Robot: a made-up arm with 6 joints.
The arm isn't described. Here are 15 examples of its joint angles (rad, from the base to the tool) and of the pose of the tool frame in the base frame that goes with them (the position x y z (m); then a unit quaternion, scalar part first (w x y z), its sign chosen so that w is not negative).
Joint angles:
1: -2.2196 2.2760 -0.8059 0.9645 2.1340 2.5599
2: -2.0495 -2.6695 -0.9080 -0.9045 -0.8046 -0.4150
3: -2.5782 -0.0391 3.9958 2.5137 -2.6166 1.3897
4: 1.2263 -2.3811 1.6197 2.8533 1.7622 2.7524
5: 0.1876 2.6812 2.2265 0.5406 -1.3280 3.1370
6: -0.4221 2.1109 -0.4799 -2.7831 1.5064 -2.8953
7: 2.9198 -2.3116 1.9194 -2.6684 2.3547 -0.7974
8: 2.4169 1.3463 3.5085 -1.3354 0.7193 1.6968
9: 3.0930 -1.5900 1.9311 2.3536 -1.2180 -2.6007
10: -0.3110 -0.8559 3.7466 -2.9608 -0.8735 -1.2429
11: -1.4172 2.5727 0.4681 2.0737 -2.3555 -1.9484
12: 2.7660 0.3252 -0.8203 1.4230 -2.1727 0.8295
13: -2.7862 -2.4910 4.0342 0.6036 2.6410 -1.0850
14: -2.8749 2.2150 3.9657 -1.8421 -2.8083 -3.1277
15: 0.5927 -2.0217 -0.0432 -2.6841 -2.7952 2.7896
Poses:
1: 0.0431 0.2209 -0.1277 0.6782 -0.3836 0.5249 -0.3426
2: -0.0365 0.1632 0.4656 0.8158 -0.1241 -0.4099 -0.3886
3: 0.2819 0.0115 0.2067 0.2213 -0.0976 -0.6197 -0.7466
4: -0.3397 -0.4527 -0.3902 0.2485 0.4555 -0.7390 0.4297
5: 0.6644 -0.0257 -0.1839 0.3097 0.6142 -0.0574 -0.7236
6: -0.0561 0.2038 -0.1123 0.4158 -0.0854 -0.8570 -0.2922
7: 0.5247 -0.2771 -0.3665 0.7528 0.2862 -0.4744 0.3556
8: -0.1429 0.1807 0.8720 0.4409 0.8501 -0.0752 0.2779
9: 0.7772 -0.1607 -0.0197 0.1802 -0.7222 -0.3099 0.5916
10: -0.2955 0.2748 0.0406 0.5629 -0.7263 0.2732 0.2846
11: 0.0951 -0.0660 -0.5304 0.1475 -0.4710 0.5840 -0.6444
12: -0.4363 0.1996 0.2576 0.0644 0.8975 0.3319 0.2833
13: -0.2666 0.0538 0.2041 0.7431 -0.6625 -0.0897 -0.0302
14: -0.3477 -0.1433 0.5782 0.2290 -0.6702 0.4335 0.5572
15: -0.4681 -0.1271 0.6073 0.6932 0.1275 0.7093 -0.0032
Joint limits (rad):
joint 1: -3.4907..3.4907
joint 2: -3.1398..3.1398
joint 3: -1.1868..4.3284
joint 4: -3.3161..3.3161
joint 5: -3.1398..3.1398
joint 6: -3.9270..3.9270
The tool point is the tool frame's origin. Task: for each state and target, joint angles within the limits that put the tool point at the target. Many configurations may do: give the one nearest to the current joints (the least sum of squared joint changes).
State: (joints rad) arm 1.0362 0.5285 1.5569 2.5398 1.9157 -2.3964
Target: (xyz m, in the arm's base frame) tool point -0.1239 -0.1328 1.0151
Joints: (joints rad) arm 1.3463 0.4724 2.4358 2.1227 1.9157 -2.3964
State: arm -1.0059 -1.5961 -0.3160 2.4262 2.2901 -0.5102
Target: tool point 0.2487 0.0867 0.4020
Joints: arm -0.3636 -0.8410 -1.1868 2.9130 2.2901 -0.5102
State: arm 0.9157 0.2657 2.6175 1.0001 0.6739 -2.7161
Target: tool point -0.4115 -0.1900 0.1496
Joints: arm 0.3309 -0.5437 3.3218 1.3033 0.6739 -2.7161
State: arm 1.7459 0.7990 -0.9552 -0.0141 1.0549 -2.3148
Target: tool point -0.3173 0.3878 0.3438
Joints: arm 2.6044 0.2170 -0.5097 0.1913 1.0549 -2.3148
